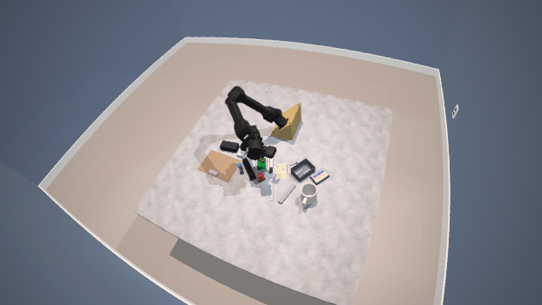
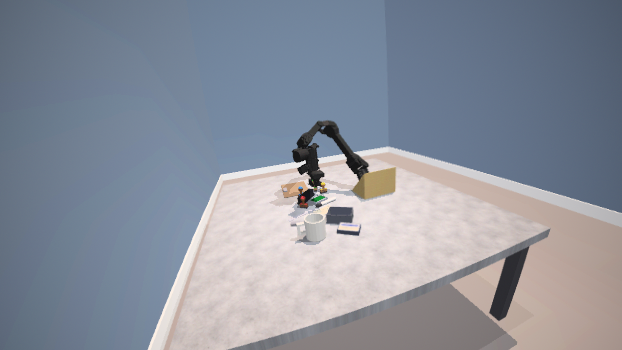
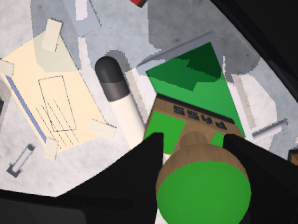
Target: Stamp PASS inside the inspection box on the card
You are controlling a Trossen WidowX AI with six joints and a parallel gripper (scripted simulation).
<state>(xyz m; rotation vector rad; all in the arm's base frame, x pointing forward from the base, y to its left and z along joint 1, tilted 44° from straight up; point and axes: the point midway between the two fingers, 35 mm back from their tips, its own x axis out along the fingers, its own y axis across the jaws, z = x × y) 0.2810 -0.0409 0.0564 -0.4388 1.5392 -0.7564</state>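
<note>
My gripper tip is 1 cm past the green ink pad, 1 cm to the left of it and 9 cm above it. Also, from my gripper tip: dark-capped marker: 2 cm behind, 5 cm to the left, 9 cm below; then red stamp: 8 cm ahead, 1 cm to the left, 8 cm below; then green stamp: right at my gripper tip.
</note>
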